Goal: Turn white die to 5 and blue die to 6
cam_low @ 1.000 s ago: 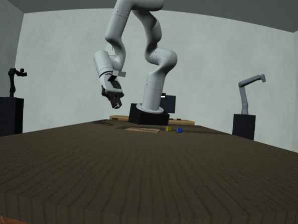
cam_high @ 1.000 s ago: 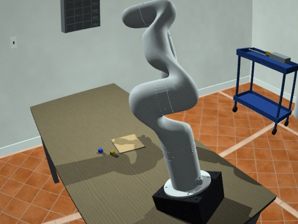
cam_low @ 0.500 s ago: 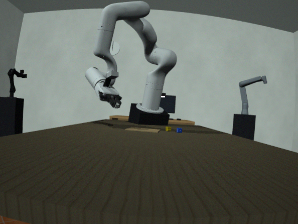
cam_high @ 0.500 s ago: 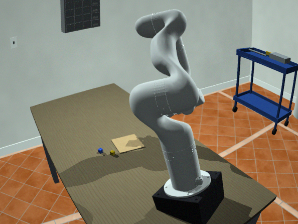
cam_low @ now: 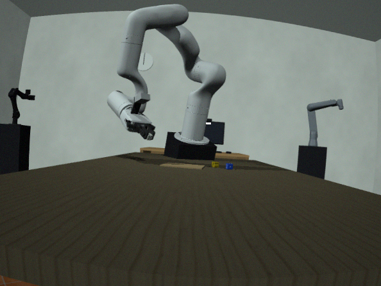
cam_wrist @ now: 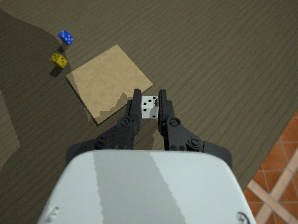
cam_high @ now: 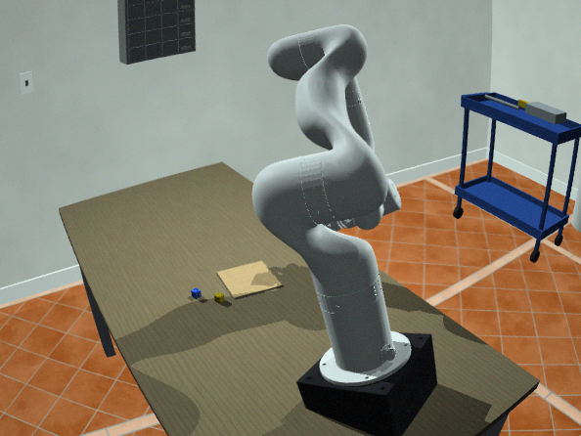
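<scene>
Right now the tan mat is 3 cm ahead of my hand, 13 cm to the left of it and 11 cm below it. Also, from my hand: white die: 1 cm ahead, 1 cm below; yellow die: 26 cm to the left, 10 cm below; blue die: 6 cm ahead, 29 cm to the left, 10 cm below.
</scene>
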